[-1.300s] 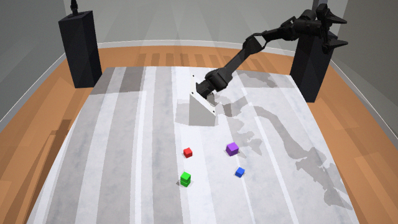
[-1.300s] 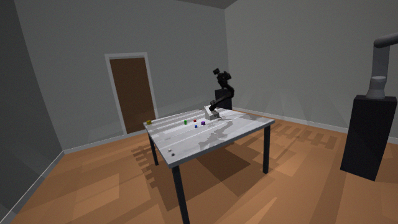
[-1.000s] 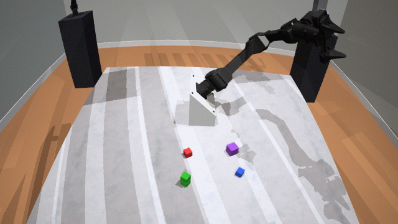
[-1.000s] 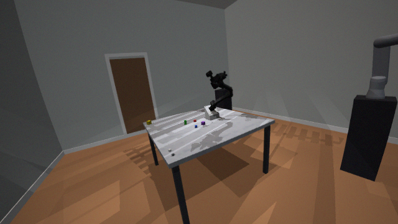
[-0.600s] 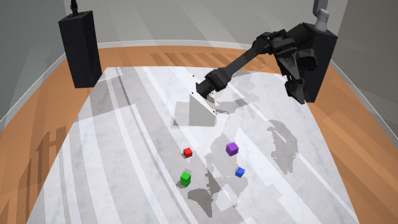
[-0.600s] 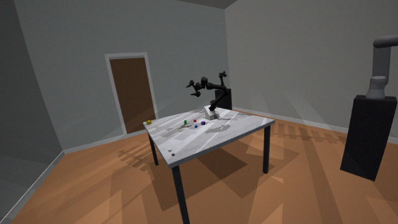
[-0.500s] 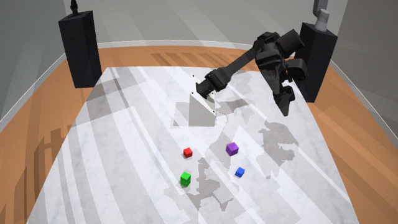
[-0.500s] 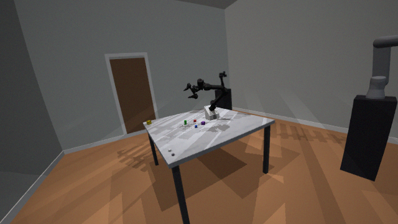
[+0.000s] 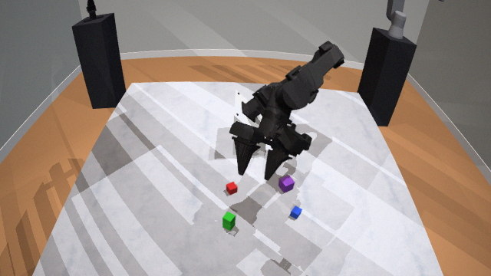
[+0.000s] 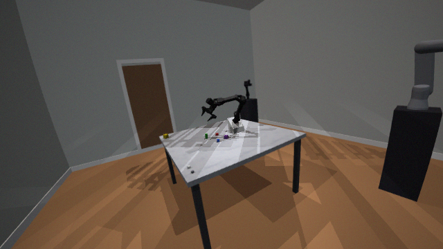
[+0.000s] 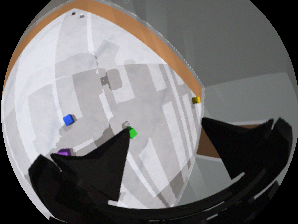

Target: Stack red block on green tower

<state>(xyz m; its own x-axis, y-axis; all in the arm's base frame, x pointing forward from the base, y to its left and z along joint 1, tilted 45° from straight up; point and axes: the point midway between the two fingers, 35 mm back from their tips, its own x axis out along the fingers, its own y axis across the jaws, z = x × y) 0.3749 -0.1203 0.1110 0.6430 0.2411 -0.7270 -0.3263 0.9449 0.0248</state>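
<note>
Now: gripper tip 23 cm above the red block, 16 cm past it and 4 cm to the left of it. Also, from my gripper tip: purple block (23 cm below, 17 cm behind, 14 cm to the left); then blue block (23 cm below, 15 cm to the left, 5 cm behind); then yellow block (51 cm to the right, 34 cm ahead, 22 cm below).
</note>
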